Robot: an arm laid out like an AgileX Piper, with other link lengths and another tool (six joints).
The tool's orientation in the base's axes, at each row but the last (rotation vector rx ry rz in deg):
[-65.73 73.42 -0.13]
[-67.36 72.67 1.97]
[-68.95 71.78 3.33]
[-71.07 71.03 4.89]
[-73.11 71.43 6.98]
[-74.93 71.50 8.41]
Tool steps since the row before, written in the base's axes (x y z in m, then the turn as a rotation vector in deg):
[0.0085 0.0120 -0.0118 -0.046 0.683 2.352]
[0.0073 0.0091 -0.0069 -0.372 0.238 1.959]
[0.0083 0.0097 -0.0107 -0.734 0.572 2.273]
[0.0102 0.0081 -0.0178 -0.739 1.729 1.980]
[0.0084 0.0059 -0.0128 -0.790 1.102 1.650]
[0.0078 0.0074 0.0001 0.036 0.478 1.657]
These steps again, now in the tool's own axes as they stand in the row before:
[0.0049 0.0088 0.0159 -2.138 -1.194 0.066]
[0.0028 0.0044 0.0125 -1.722 -0.949 -0.409]
[0.0058 0.0062 0.0143 -2.279 -0.785 -0.471]
[0.0128 0.0084 0.0158 -2.694 -0.120 0.429]
[0.0097 0.0048 0.0124 -2.133 -0.111 -0.006]
[-0.0009 -0.0029 0.0103 -1.469 -0.905 0.004]

